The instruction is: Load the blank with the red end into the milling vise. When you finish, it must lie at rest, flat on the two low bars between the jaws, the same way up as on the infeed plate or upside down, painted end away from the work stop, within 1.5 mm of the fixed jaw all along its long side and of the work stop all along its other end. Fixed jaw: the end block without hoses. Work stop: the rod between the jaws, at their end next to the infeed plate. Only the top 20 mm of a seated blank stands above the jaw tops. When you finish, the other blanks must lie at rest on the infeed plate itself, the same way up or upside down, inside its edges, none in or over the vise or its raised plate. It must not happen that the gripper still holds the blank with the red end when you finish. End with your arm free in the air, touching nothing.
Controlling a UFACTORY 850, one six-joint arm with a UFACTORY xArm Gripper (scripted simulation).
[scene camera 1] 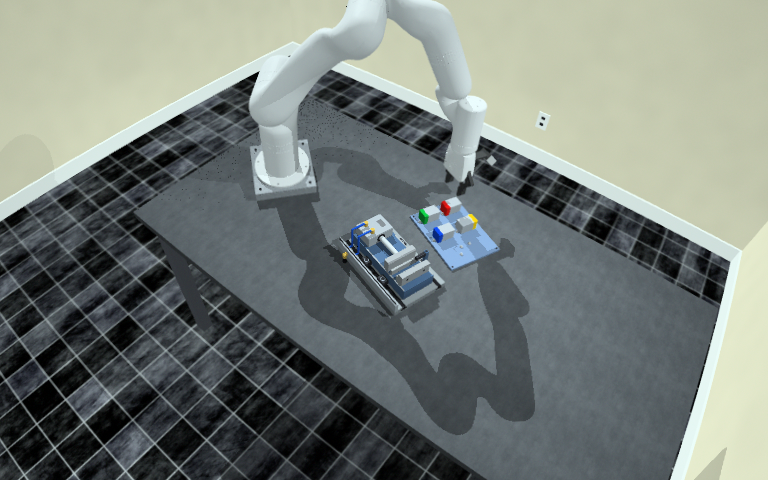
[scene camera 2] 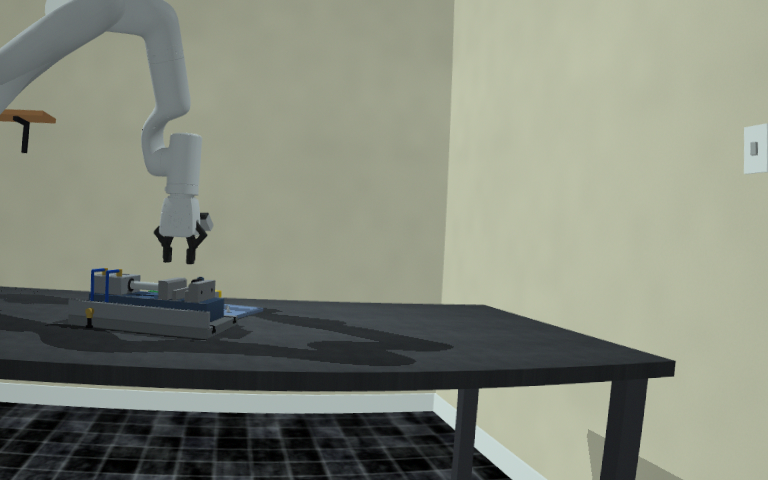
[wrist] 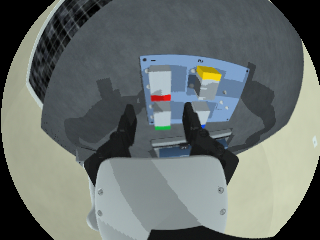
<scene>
In view: the gripper [scene camera 2: 178,263], a yellow-ended blank [wrist: 207,79], a red-ended blank [wrist: 159,75] and a light blue infeed plate [scene camera 1: 482,245].
The gripper also shows in scene camera 1 [scene camera 1: 454,188]. The light blue infeed plate shows as well in the wrist view [wrist: 233,76].
</scene>
